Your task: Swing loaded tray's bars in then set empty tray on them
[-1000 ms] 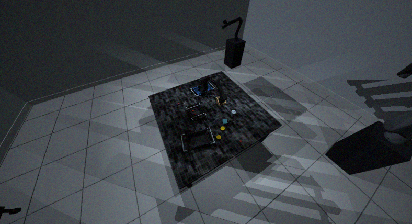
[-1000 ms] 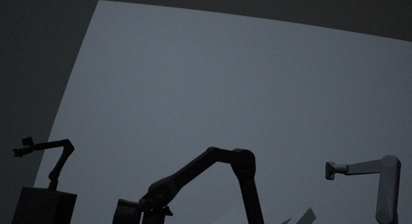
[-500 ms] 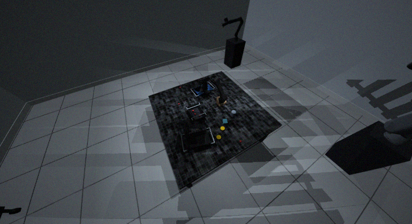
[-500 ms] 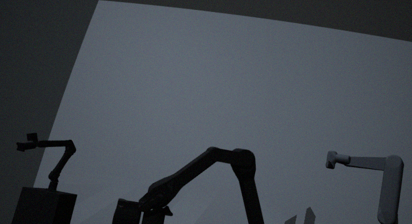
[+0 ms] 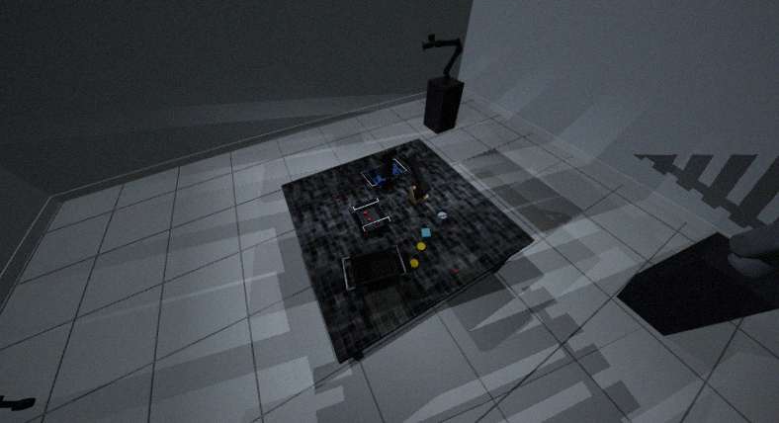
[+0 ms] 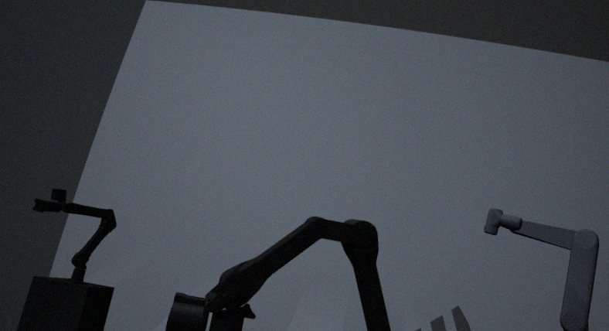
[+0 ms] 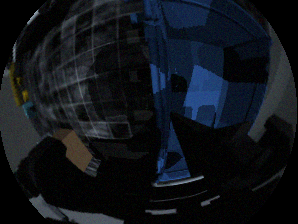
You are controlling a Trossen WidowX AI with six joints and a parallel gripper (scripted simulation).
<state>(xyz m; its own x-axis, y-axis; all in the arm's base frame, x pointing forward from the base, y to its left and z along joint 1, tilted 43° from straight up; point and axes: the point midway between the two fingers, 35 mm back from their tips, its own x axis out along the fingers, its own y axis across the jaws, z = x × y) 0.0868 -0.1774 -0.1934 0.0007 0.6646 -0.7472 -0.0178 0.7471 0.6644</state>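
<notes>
Now: the blue tray 7 cm to the right of my gripper tip and 3 cm above it. The rest, counted from my gripper tip: teal block (55 cm to the left, 6 cm ahead, 1 cm above); pale disc (51 cm to the left, 10 cm behind, 2 cm above).
</notes>
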